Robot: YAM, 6 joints.
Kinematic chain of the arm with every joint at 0, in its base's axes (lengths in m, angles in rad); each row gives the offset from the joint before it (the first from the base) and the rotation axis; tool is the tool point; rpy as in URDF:
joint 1: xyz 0 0 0.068 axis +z
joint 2: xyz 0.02 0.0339 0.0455 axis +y
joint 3: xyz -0.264 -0.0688 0 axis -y
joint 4: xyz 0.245 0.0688 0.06 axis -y
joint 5: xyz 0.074 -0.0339 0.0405 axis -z
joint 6: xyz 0.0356 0 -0.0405 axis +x
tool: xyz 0 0 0 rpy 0 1.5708 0
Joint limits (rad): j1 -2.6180..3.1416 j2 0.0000..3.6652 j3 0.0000..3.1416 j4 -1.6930..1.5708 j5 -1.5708..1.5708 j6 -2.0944..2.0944
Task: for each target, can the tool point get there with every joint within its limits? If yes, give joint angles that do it. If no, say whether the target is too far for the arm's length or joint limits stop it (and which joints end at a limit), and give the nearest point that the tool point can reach.
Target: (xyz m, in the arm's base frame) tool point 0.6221 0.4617 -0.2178
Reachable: no: too far | nearest point 0.4762 0.3534 -0.1381 | short by 0.198 m
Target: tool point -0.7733 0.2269 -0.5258
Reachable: no: too far | nearest point -0.4953 0.1453 -0.2621 | short by 0.392 m
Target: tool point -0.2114 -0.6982 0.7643
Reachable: no: too far | nearest point -0.1394 -0.4606 0.5365 | short by 0.337 m
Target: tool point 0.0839 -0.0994 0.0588
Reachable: yes | joints -0.6833 1.5580 0.2635 -0.4099 0.7442 -0.5728
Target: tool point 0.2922 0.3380 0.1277
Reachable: yes | joints 0.8859 2.1352 1.3812 -0.1581 0.3575 -1.5827
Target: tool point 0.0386 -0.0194 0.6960
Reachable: yes | joints 0.2844 1.6331 2.7451 1.1444 0.9720 -0.1198
